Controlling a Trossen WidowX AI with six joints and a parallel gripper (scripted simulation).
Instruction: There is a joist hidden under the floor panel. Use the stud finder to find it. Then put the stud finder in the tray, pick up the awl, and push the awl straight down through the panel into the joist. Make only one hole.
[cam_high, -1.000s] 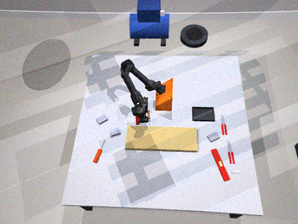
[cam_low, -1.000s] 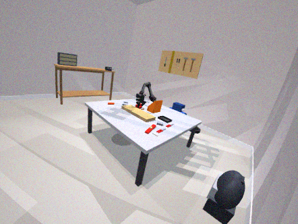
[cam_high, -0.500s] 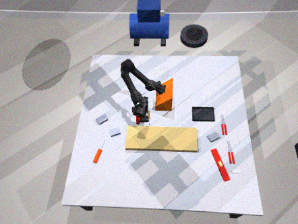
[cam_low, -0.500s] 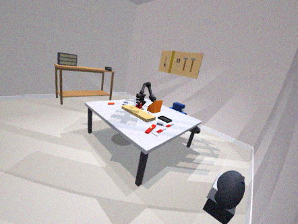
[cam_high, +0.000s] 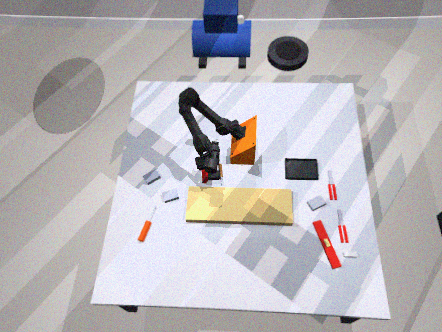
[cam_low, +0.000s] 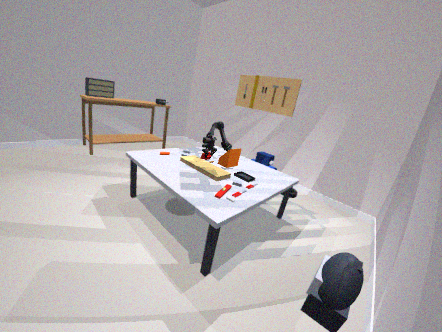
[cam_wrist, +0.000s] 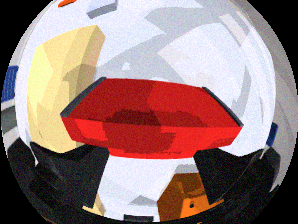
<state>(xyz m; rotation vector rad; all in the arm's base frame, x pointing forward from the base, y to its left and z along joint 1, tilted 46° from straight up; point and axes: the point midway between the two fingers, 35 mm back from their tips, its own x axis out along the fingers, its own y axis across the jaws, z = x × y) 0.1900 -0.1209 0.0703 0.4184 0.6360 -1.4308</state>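
Now: gripper tip 10 mm short of the awl, 40 mm to the right of it and 40 mm above it. Also, from my gripper tip: red stud finder 10 mm behind, 10 mm to the right; then red level 340 mm ahead, 570 mm to the left, 30 mm below; then black tray 50 mm behind, 460 mm to the left, 30 mm below.
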